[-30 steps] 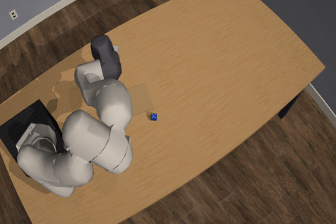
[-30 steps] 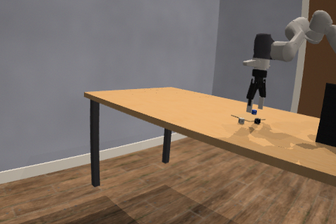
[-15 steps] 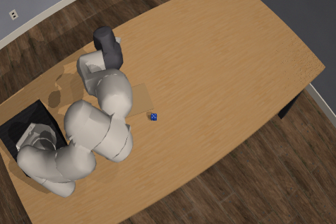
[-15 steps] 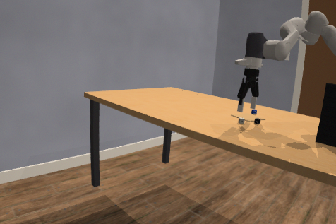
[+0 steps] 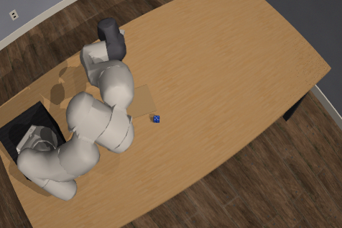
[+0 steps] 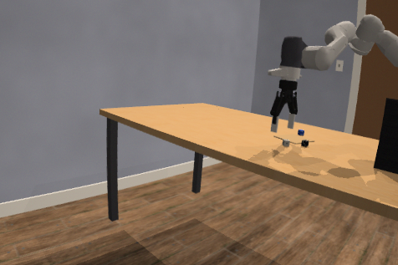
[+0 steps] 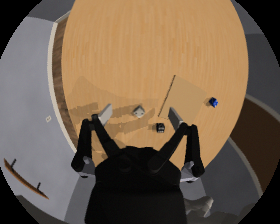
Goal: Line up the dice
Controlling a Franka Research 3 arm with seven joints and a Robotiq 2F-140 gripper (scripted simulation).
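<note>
My hand is 30 mm past the white die, 10 mm to the right of it and 60 mm above it. The rest, counted from my hand: thin tan mat 10 mm behind, 150 mm to the right, 70 mm below; black die 90 mm behind, 60 mm to the right, 60 mm below; blue die 10 mm ahead, 270 mm to the right, 60 mm below.
</note>
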